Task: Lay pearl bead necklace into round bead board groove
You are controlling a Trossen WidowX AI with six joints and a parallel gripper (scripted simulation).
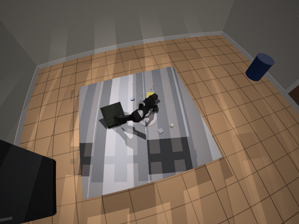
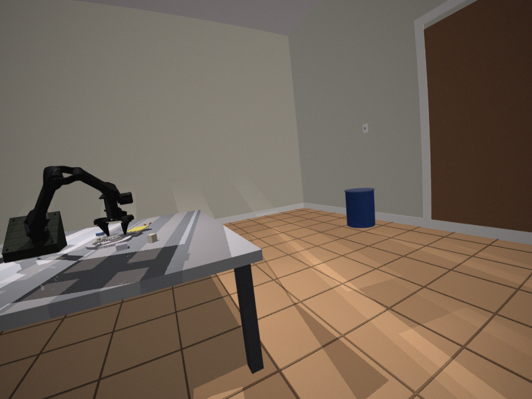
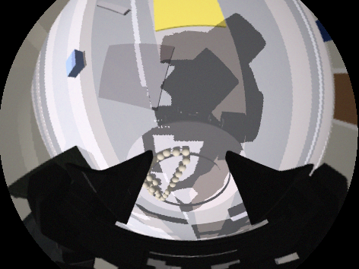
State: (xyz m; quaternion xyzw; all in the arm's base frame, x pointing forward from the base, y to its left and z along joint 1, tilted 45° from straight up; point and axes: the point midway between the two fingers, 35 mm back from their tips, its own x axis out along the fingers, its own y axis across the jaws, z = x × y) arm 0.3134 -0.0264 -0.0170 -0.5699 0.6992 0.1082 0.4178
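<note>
Now: gripper tip 60 mm to the left of the round bead board, 30 mm past it and 10 mm above it. From my gripper tip the other things lie so: yellow pad: 190 mm to the left, 100 mm ahead, 20 mm below; then grey card: 120 mm to the left, 20 mm below, 20 mm behind; then white block: 250 mm to the right, 40 mm ahead, 10 mm below.
</note>
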